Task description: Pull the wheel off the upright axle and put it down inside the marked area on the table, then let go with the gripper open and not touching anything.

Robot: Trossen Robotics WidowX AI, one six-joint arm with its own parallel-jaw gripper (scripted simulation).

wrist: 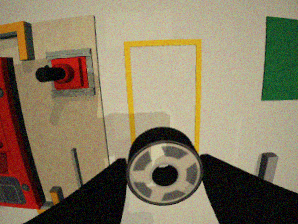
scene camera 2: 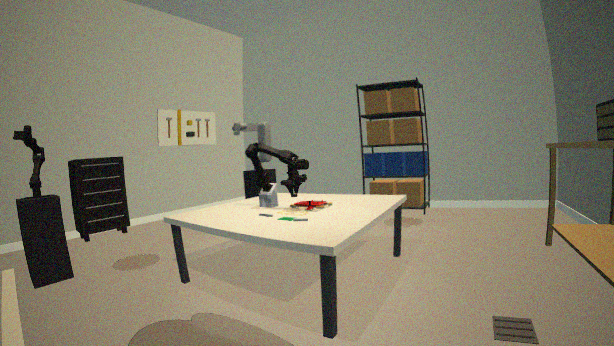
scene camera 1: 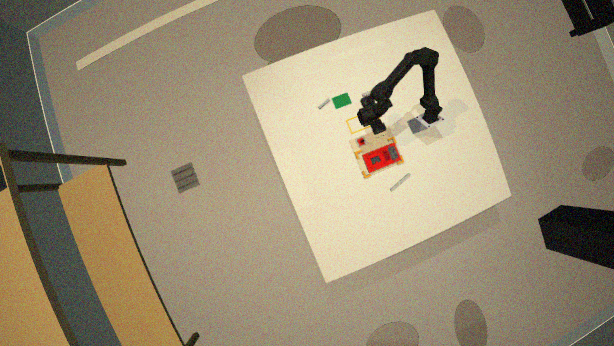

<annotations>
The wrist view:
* gripper
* wheel: held by the gripper
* upright axle
</annotations>
